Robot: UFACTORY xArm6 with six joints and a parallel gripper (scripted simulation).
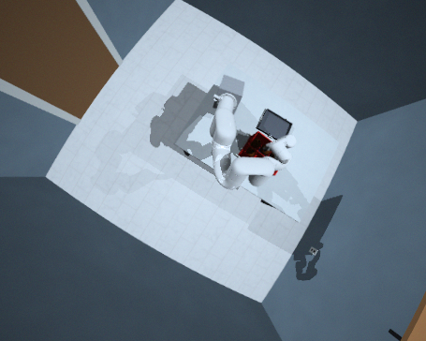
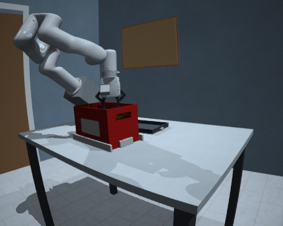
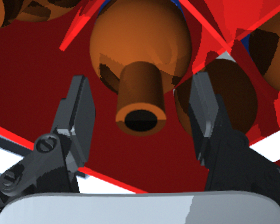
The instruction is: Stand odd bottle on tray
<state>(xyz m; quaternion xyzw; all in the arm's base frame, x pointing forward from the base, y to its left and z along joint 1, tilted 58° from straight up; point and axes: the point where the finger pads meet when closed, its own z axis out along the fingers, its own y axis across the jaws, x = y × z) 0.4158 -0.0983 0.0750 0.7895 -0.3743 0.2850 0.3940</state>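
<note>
Now: the red crate 1 cm behind my hand, 4 cm to the right of it and 7 cm below it. Also, from my hand: glass bottle (9 cm behind, 1 cm to the left, 7 cm below); then dark tray (3 cm ahead, 24 cm to the left, 15 cm below).
</note>
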